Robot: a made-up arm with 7 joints.
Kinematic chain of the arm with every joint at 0, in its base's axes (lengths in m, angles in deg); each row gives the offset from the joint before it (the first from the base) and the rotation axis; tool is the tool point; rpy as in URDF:
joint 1: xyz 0 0 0.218 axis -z
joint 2: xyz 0 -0.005 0.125 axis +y
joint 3: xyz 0 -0.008 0.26 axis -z
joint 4: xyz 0 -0.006 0.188 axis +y
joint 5: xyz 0 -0.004 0.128 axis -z
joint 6: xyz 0 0 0.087 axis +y
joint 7: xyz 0 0 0.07 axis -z
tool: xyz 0 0 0 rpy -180 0 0
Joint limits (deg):
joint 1: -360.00..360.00
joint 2: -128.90..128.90
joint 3: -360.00..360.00
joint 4: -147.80..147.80
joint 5: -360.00..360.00
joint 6: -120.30..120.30
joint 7: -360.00..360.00
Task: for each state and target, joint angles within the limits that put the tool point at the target. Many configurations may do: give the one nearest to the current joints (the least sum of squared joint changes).
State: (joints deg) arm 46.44 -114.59 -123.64 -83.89 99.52 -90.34 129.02
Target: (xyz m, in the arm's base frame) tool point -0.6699 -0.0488 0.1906
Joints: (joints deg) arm 7.92 -105.80 -122.89 -33.50 111.41 -53.32 129.02
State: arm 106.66 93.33 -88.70 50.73 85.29 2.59 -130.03
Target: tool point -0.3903 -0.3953 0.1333
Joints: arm 160.53 102.96 -74.26 72.20 84.62 7.81 -130.03
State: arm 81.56 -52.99 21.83 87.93 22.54 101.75 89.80
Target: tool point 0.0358 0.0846 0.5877
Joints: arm 111.91 -43.34 -13.04 136.19 -1.19 86.01 89.80
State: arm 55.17 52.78 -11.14 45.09 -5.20 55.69 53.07
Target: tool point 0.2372 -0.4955 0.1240
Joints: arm 64.98 87.42 -5.79 56.70 -3.66 56.19 53.07
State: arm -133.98 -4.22 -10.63 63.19 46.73 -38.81 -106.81
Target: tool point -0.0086 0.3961 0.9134
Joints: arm -93.93 21.53 6.50 40.01 41.70 -28.77 -106.81
